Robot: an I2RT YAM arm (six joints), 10 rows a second.
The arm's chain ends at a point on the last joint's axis. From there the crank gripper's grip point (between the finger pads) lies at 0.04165 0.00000 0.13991 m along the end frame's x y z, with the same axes.
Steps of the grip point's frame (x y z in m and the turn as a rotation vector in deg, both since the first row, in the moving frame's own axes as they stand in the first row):
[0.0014 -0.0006 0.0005 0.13 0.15 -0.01]
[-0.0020 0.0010 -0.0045 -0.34 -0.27 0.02]
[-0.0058 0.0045 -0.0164 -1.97 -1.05 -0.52]
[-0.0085 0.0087 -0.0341 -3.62 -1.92 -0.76]
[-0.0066 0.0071 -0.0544 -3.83 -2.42 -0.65]
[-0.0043 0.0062 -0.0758 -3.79 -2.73 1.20]
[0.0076 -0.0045 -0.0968 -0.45 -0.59 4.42]
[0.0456 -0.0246 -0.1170 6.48 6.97 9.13]
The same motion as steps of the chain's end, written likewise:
[0.0010 -0.0003 0.0006 0.13 0.15 -0.01]
[-0.0013 0.0002 -0.0047 -0.34 -0.27 0.02]
[-0.0032 0.0000 -0.0171 -1.97 -1.05 -0.52]
[-0.0038 0.0003 -0.0352 -3.62 -1.92 -0.76]
[-0.0007 -0.0019 -0.0557 -3.83 -2.42 -0.65]
[0.0025 -0.0039 -0.0773 -3.79 -2.73 1.20]
[0.0092 -0.0088 -0.0972 -0.45 -0.59 4.42]
[0.0283 -0.0171 -0.1104 6.48 6.97 9.13]

